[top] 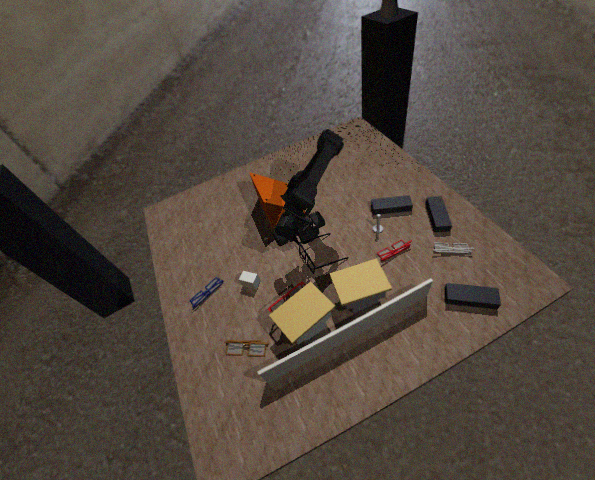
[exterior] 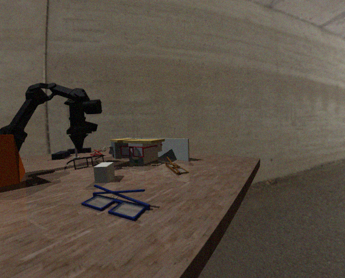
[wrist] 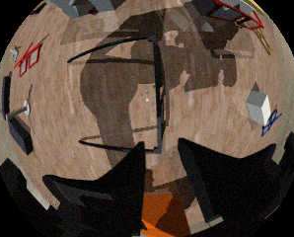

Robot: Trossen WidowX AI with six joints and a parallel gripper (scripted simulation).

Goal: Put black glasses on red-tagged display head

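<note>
My gripper tip is now 30 cm to the right of the stand, 8 cm short of it and 5 cm above it. Round my gripper tip: white cube (24 cm to the right, 5 cm below, 1 cm behind); white panel (37 cm ahead, 5 cm to the right, 2 cm below).
</note>
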